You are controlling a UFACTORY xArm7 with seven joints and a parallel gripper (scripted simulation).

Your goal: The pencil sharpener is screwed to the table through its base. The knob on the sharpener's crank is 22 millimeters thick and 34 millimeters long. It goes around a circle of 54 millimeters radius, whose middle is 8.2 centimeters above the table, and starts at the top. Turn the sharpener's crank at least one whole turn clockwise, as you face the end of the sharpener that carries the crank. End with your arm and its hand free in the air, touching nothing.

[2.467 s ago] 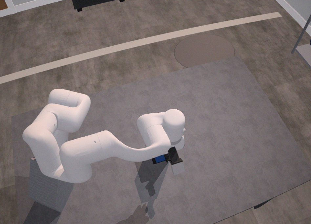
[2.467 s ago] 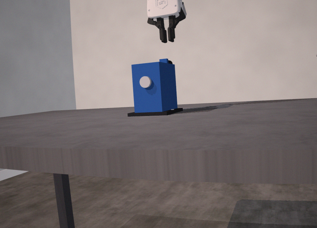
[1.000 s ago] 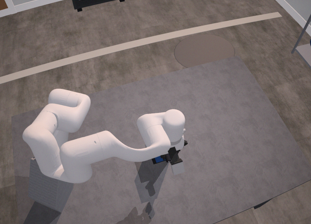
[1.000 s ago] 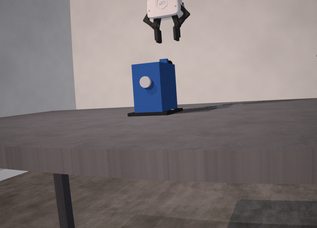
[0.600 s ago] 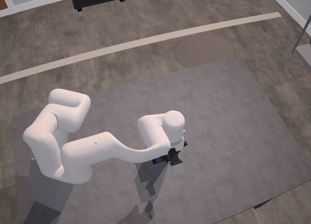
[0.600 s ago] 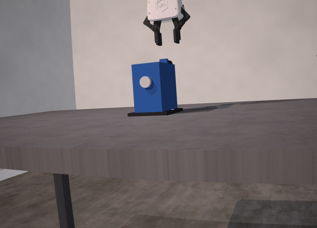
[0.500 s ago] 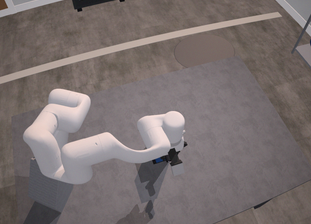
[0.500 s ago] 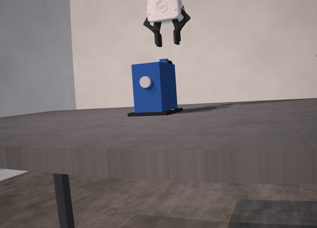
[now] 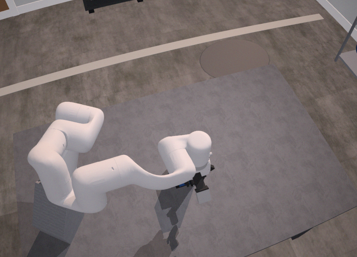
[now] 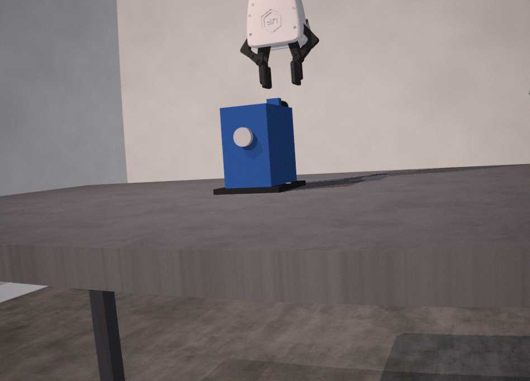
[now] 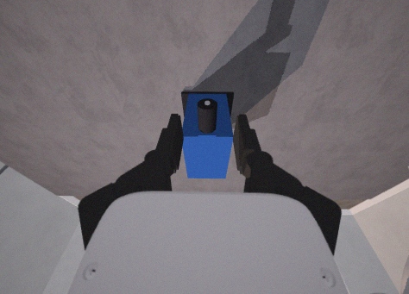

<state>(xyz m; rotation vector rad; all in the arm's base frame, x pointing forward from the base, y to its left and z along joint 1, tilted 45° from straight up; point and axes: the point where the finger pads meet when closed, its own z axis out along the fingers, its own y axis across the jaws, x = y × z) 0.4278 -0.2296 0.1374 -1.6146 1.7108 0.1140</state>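
Now: hand 60 mm above the dark crank knob and 20 mm to the right of it.
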